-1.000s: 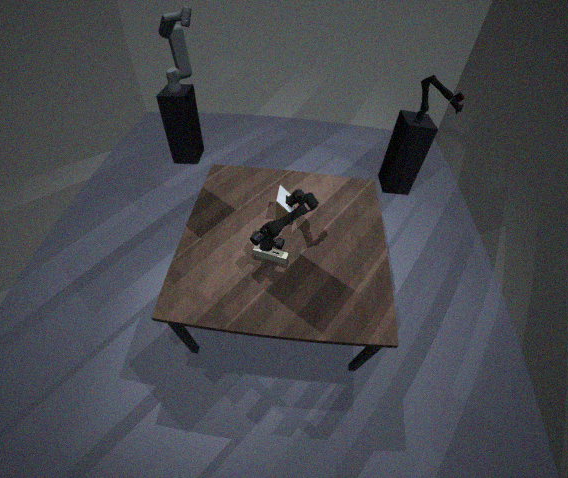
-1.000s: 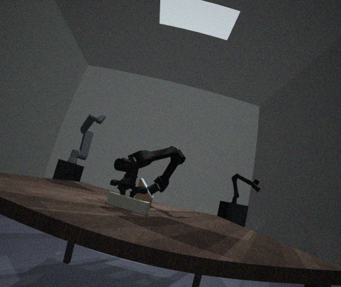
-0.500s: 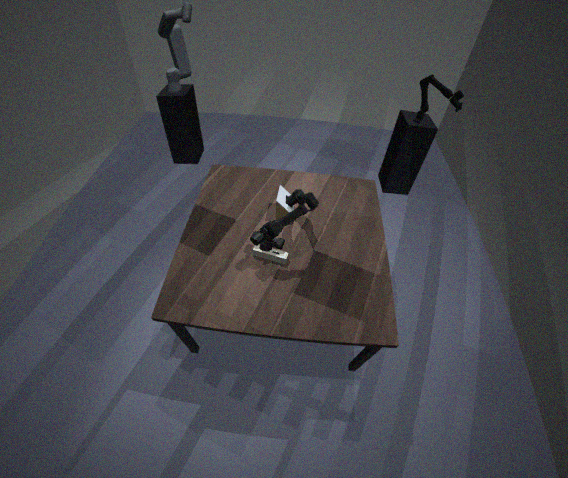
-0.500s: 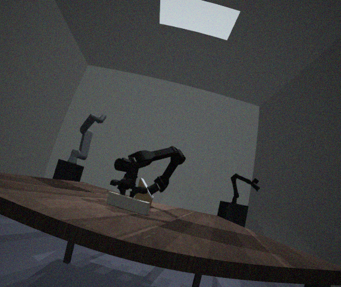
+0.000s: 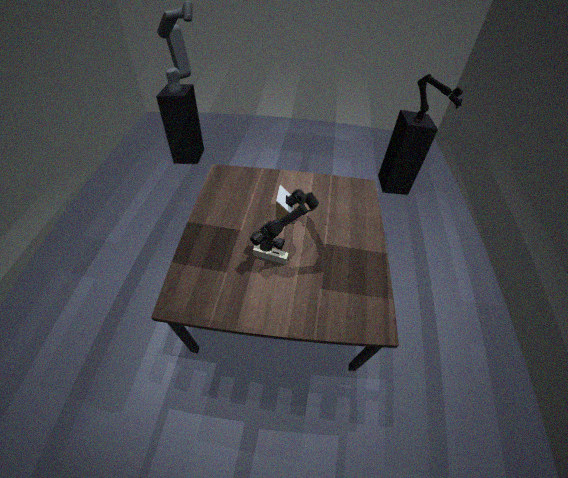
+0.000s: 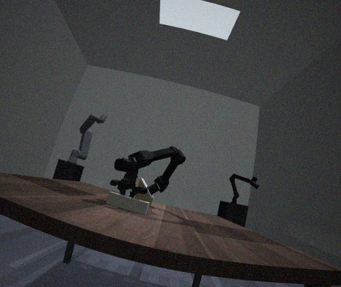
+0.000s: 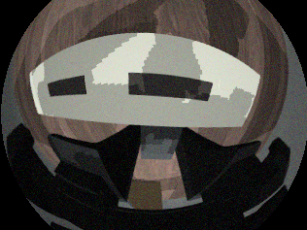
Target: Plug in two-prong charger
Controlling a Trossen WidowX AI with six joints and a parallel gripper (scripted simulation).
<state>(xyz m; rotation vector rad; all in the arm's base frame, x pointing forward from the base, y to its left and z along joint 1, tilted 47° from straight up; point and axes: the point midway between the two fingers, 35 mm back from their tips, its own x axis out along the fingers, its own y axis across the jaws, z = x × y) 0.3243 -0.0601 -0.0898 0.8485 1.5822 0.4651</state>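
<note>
Now: gripper tip 2 cm short of the dark two-prong charger and 1 cm below it.
</note>
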